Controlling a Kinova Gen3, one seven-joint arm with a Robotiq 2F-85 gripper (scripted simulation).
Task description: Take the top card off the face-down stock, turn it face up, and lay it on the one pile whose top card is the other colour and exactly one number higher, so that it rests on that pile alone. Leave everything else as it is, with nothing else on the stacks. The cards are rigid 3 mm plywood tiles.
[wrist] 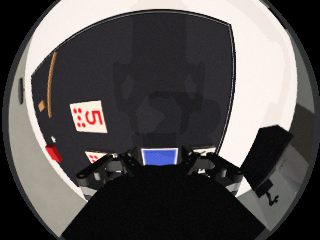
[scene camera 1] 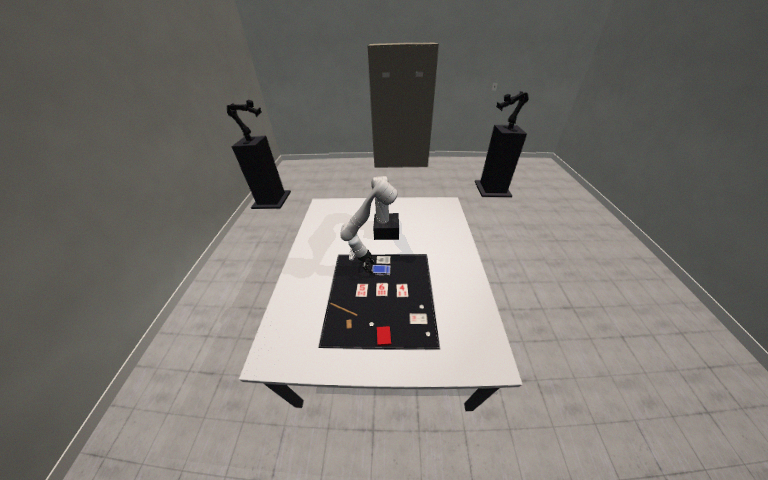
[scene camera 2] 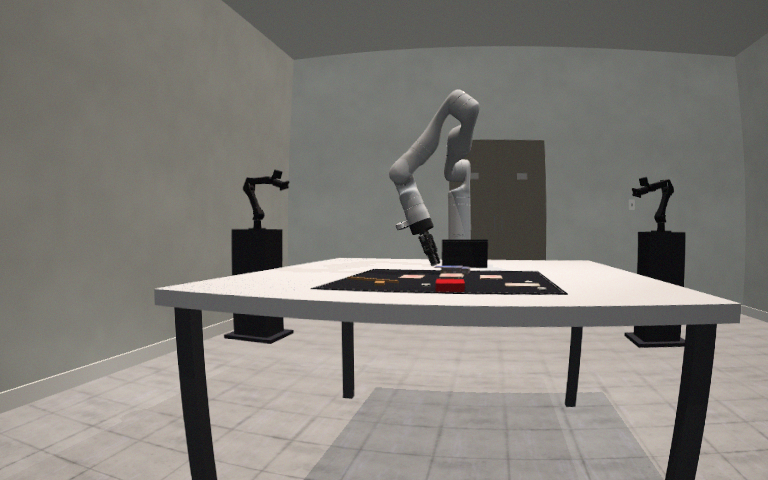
Labels:
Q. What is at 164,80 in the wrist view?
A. A black mat.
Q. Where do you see a black mat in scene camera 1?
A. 393,311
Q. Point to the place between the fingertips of my gripper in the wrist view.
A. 159,152

